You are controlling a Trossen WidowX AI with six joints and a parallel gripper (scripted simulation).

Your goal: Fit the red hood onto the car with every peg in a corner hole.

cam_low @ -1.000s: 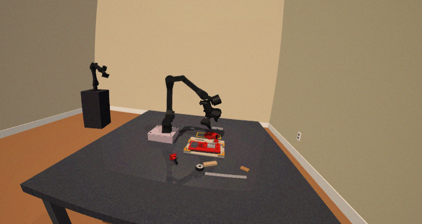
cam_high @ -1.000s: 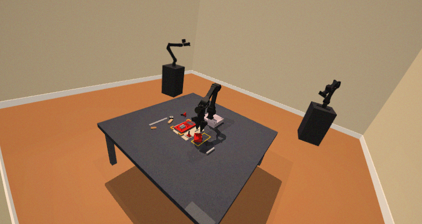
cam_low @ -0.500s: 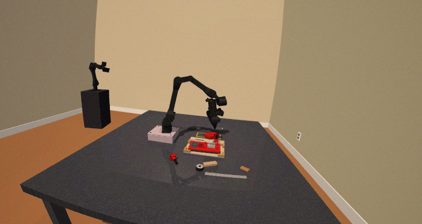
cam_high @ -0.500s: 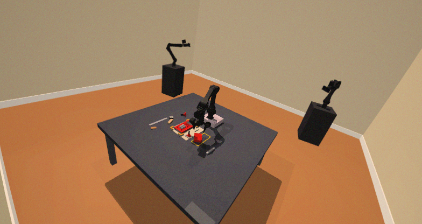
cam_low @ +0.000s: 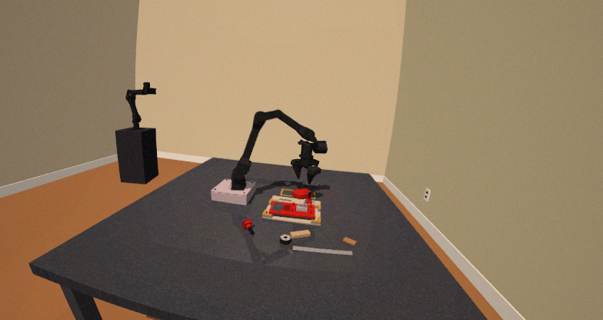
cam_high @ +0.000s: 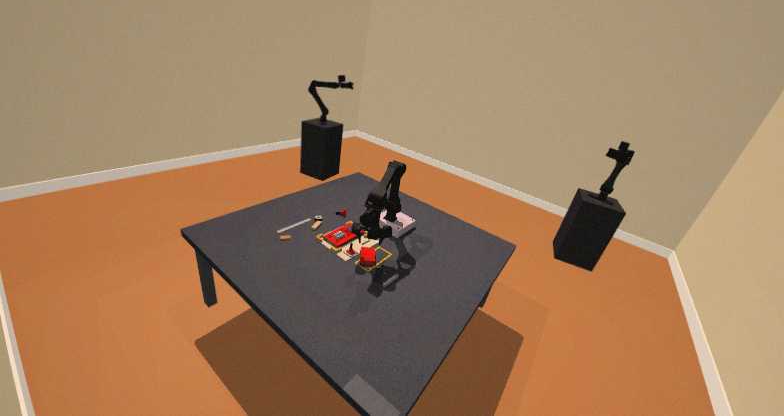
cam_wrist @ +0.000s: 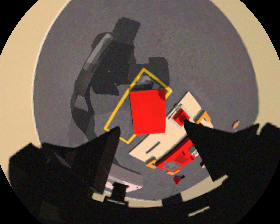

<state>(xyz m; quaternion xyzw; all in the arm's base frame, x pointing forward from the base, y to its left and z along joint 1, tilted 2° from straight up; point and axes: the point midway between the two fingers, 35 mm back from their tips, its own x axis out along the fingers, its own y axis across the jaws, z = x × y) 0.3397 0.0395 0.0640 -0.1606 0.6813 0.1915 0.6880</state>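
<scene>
Now: gripper tip 7 cm above the red hood. From my gripper tip the other things lie so: grey engine block: 4 cm behind, 19 cm to the right, 6 cm below; dark ring: 13 cm behind, 39 cm to the right, 8 cm below.
</scene>
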